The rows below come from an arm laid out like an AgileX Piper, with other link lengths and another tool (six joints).
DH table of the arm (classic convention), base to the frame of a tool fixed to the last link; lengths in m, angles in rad. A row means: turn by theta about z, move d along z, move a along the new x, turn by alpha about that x. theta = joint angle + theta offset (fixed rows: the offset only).
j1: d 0.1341, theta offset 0, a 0, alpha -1.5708
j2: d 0, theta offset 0.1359, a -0.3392, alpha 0
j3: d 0, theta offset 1.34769, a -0.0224, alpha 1.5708
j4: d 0.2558, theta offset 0, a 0, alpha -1.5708
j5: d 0, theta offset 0, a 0, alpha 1.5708
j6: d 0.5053, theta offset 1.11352, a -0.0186, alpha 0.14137
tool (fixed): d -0.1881, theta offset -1.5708, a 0, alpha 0
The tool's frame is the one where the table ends.
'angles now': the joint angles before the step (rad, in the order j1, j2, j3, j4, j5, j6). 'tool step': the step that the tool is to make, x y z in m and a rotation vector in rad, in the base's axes. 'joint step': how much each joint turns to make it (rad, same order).
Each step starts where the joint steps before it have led.
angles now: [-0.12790, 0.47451, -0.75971, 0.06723, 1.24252, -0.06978]
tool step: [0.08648, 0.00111, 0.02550, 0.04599, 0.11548, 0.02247]
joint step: [-0.00001, 0.40135, -0.22423, 0.04259, -0.05532, -0.01908]
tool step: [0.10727, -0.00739, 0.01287, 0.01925, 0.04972, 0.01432]
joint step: [0.00183, 0.36759, -0.27580, 0.02098, -0.03849, -0.01650]
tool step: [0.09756, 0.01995, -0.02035, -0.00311, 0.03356, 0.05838]
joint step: [0.07947, 0.30579, -0.23465, -0.01489, -0.04022, 0.01748]
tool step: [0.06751, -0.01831, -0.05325, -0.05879, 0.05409, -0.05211]
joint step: [0.02768, 0.24197, -0.14725, -0.10047, -0.04773, 0.08787]
